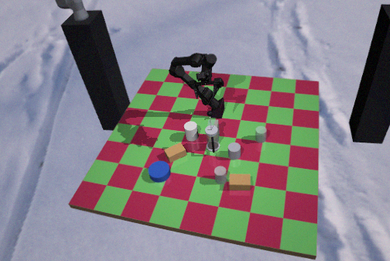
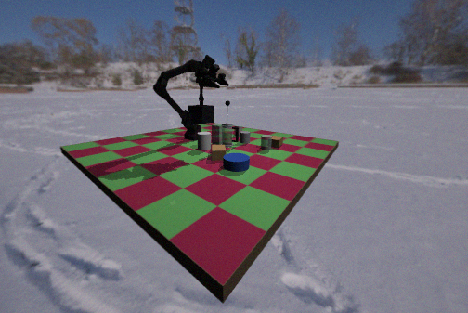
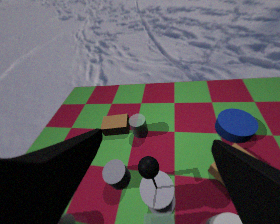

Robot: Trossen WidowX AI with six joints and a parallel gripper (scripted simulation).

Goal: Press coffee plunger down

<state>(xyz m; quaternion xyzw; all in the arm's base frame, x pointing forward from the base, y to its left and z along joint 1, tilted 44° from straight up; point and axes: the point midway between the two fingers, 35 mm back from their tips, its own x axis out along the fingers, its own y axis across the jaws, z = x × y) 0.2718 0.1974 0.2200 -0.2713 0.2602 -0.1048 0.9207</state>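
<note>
The coffee press is 23 cm below my gripper tip, 3 cm ahead of it and 2 cm to the left of it. Also, from my gripper tip: white cylinder: 32 cm below, 12 cm to the right, 6 cm behind; then blue disc: 34 cm below, 25 cm to the right, 25 cm ahead.
</note>
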